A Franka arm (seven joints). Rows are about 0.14 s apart.
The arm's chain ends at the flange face. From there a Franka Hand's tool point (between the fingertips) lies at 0.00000 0.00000 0.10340 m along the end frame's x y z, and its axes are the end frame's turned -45 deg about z.
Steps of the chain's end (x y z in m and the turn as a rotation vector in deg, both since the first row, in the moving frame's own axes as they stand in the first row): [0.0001, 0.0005, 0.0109, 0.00, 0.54, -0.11]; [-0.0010, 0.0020, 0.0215, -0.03, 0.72, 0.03]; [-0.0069, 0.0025, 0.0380, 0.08, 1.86, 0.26]
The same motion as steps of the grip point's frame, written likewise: [0.0004, 0.0011, 0.0109, -0.38, 0.38, -0.11]; [-0.0012, 0.0017, 0.0215, -0.53, 0.49, 0.03]; [-0.0042, -0.0008, 0.0379, -1.26, 1.37, 0.26]
